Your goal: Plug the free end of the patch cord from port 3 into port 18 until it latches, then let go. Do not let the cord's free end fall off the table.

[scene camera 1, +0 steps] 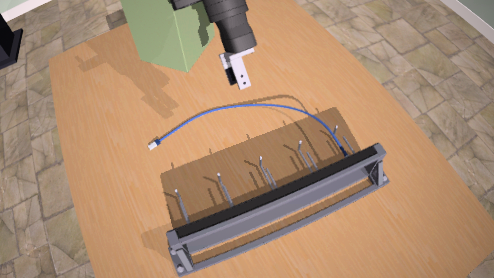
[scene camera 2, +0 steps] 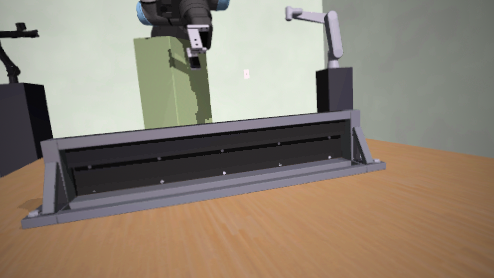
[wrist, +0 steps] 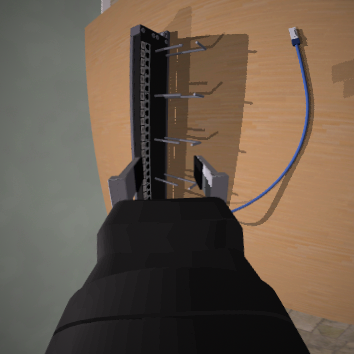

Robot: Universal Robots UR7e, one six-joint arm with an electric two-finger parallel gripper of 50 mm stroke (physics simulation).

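Places are measured from the arm's base along level axes (x ahead, y left, z up), in metres.
Pixels of known places: gripper, between the fingertips: (scene camera 1: 240, 85) (scene camera 2: 196, 59) (wrist: 168, 166); arm's base, origin of its link: (scene camera 2: 172, 40).
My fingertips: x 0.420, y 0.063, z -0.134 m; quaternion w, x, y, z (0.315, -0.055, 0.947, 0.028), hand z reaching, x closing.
Ahead of a thing's pixels: the offset from my fingertips to its top centre. "spot": to the spot under its first point.
The blue patch cord (scene camera 1: 250, 105) (wrist: 307, 110) arcs over the table. Its free end, a clear plug @[0.089 m back, 0.213 m right, 0.215 m down] (scene camera 1: 153, 145) (wrist: 293, 35) with a dark blue boot, lies on the table behind the patch panel. The cord's other end @[spot: 0.135 m ahead, 0.184 m left, 0.146 m down] (scene camera 1: 343, 150) meets the panel near its right end in scene camera 1. The black patch panel @[0.152 m ahead, 0.019 m left, 0.126 m down] (scene camera 1: 280, 193) (wrist: 160, 115) stands in a grey frame (scene camera 2: 200, 130). Port numbers cannot be read, so port 18 cannot be picked out. My gripper (scene camera 1: 237, 84) (scene camera 2: 195, 57) (wrist: 168, 166) is open and empty, high above the table, away from the plug.
Several thin metal prongs @[spot: 0.114 m ahead, 0.085 m right, 0.172 m down] (scene camera 1: 224, 189) (wrist: 175, 95) stick out from the panel's rear side, towards the cord. The green pedestal (scene camera 1: 162, 40) (scene camera 2: 156, 80) stands beyond the cord. A grey robot arm (scene camera 2: 334, 40) on a dark pedestal stands in the background.
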